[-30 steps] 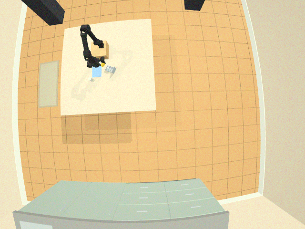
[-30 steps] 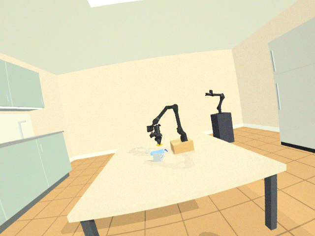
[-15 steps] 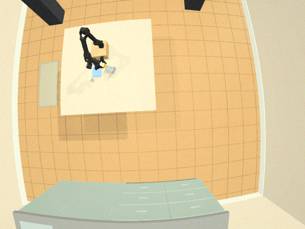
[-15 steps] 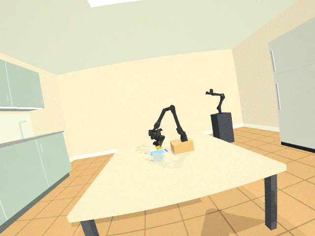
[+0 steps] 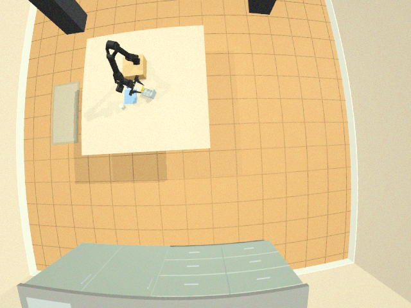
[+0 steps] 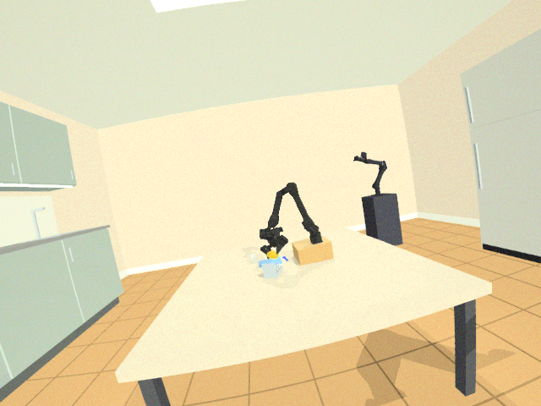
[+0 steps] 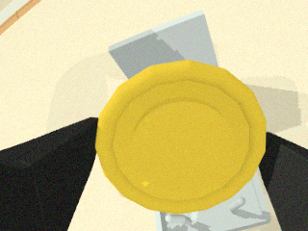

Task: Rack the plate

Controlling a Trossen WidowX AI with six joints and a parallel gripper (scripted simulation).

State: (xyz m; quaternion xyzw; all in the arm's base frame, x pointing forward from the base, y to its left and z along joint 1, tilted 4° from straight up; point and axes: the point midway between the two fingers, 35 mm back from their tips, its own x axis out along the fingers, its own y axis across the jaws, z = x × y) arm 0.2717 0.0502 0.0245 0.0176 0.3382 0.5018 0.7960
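Now: the dish rack 7 cm below my gripper tip, 3 cm to the left of it and 1 cm ahead of it. Round my gripper tip: blue mat 16 cm to the right, 9 cm below, 2 cm ahead; then yellow plate 1 cm to the right.
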